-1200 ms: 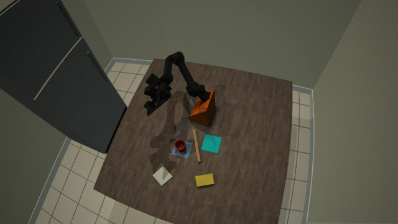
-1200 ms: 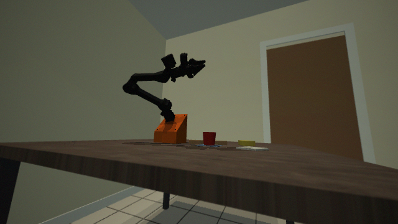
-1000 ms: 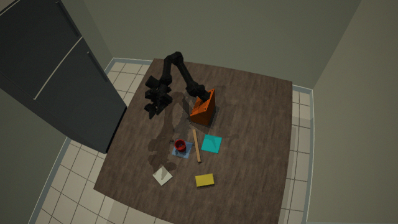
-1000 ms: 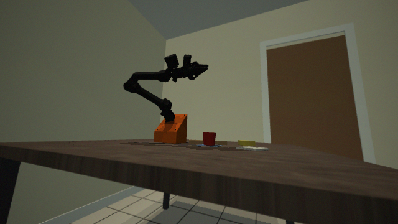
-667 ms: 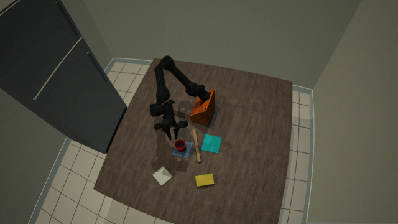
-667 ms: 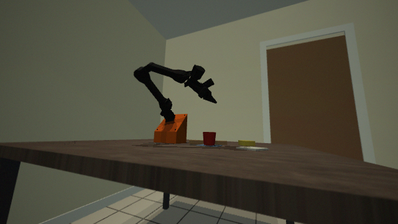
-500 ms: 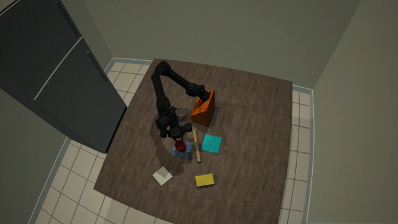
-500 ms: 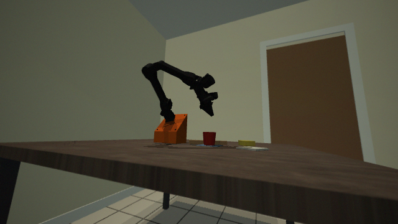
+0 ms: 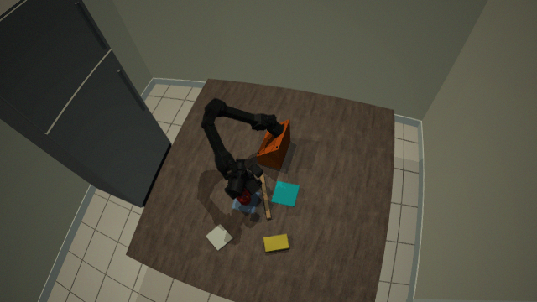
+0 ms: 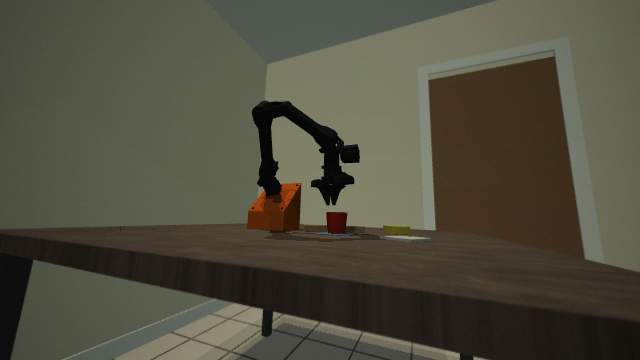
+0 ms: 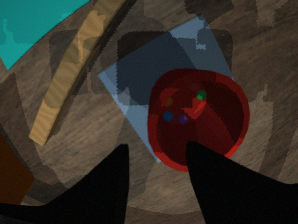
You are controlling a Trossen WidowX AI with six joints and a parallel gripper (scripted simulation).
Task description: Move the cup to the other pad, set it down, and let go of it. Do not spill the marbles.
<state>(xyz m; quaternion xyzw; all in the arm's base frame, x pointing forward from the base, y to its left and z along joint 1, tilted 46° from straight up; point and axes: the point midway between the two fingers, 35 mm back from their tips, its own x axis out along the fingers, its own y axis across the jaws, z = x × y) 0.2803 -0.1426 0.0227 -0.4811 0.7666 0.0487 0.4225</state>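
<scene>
Right now the red cup is 30 mm ahead of my gripper tip, 20 mm to the right of it and 60 mm below it. From my gripper tip the other things lie so: thin wooden stick: 80 mm to the left, 100 mm below; then teal pad: 30 mm behind, 180 mm to the left, 110 mm below; then grey-blue pad: 30 mm ahead, 20 mm to the right, 110 mm below.
</scene>
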